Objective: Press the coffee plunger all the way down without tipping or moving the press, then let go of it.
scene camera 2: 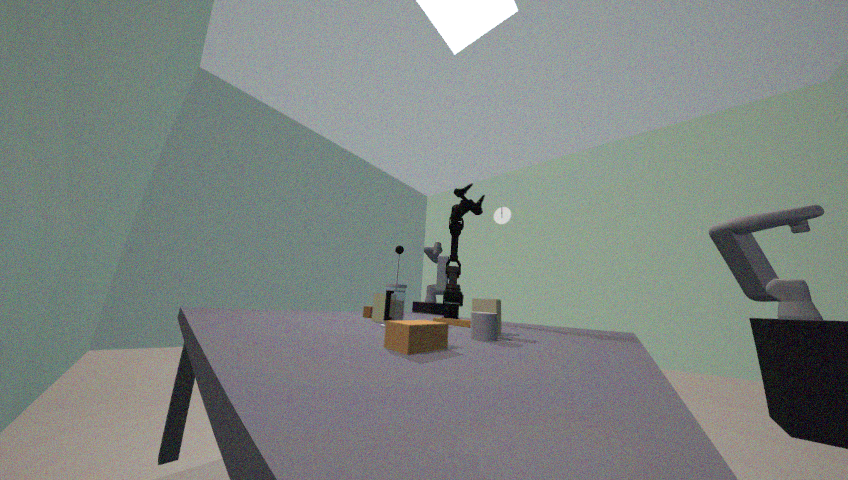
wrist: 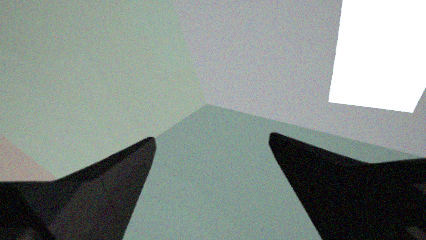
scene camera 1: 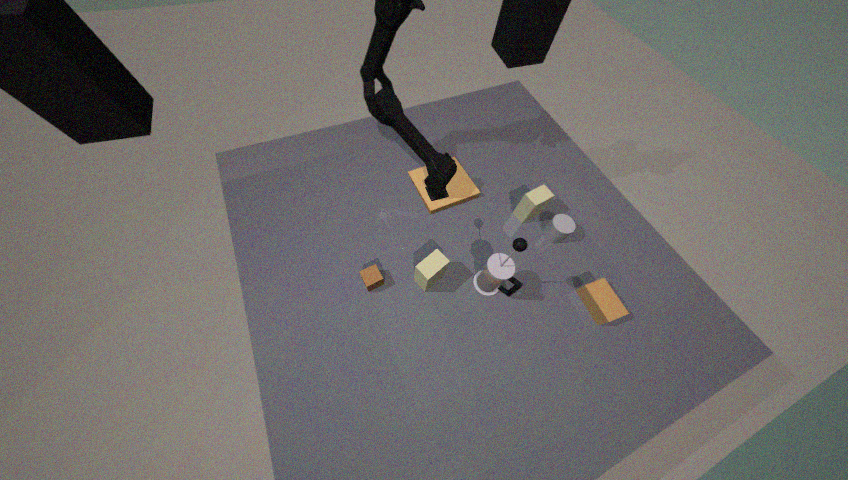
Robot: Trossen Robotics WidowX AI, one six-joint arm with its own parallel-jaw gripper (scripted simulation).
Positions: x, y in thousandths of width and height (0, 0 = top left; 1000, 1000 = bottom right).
Labels:
coffee press: scene camera 2 465, 636; scene camera 1 589, 557; not seen in the wrist view (out of frame)
orange box: scene camera 2 482, 703; scene camera 1 707, 624; not seen in the wrist view (out of frame)

